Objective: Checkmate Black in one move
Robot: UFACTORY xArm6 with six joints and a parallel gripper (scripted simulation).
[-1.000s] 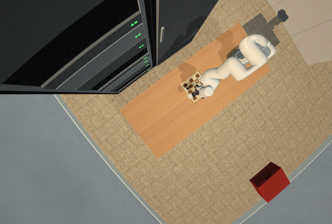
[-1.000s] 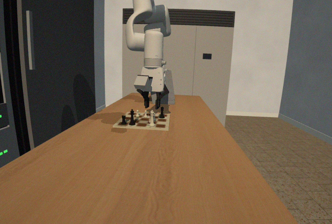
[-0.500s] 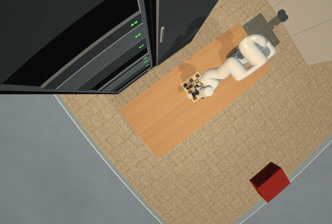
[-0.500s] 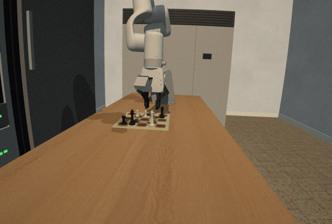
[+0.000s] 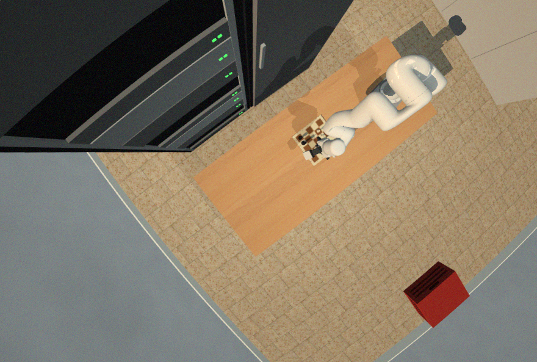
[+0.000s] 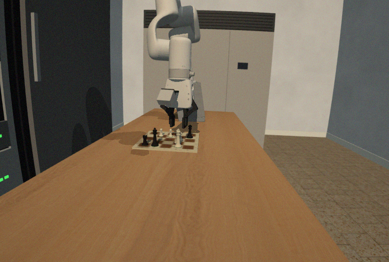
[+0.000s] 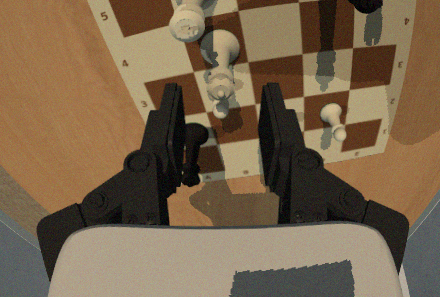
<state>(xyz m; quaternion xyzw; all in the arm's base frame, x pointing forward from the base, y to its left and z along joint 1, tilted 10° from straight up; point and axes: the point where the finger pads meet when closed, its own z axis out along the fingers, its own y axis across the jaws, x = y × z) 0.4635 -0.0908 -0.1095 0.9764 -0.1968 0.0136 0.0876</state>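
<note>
The tall white piece lies 4 cm ahead of my hand and 5 cm below it. Round my hand: black chess piece: 3 cm ahead, 8 cm to the right, 5 cm below; chessboard: 4 cm behind, 3 cm to the right, 8 cm below.
</note>
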